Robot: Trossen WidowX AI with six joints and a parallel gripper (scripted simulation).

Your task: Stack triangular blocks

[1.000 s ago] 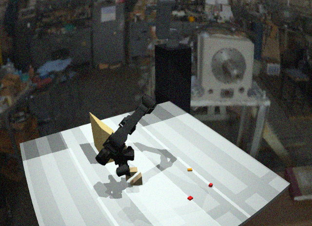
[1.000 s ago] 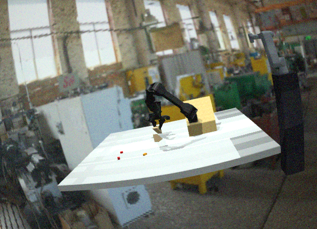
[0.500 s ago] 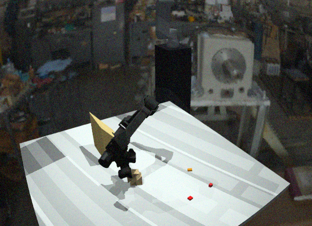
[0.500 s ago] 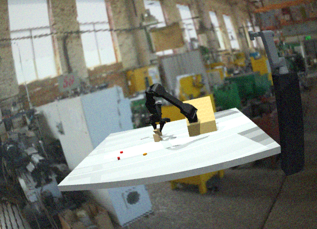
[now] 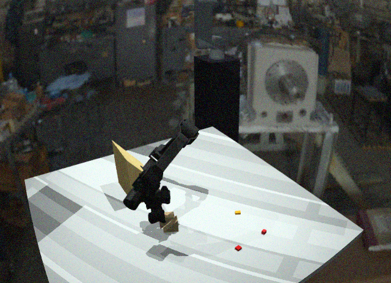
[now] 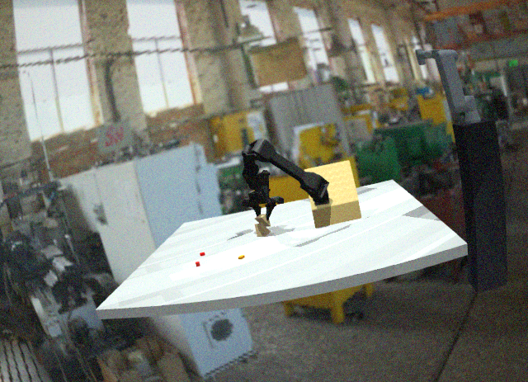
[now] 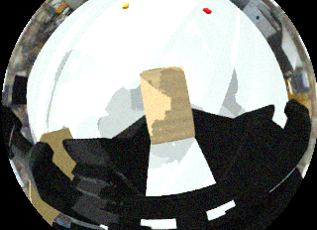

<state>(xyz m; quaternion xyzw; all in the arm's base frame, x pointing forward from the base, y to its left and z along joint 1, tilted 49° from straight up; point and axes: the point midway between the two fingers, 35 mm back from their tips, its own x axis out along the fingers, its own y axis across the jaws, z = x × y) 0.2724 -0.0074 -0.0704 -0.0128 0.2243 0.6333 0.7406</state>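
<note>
The small tan triangular block is 10 mm to the right of my gripper tip and 10 mm above it. From my gripper tip the other things lie so: small orange piece (50 mm ahead, 320 mm to the left, 50 mm below).
</note>
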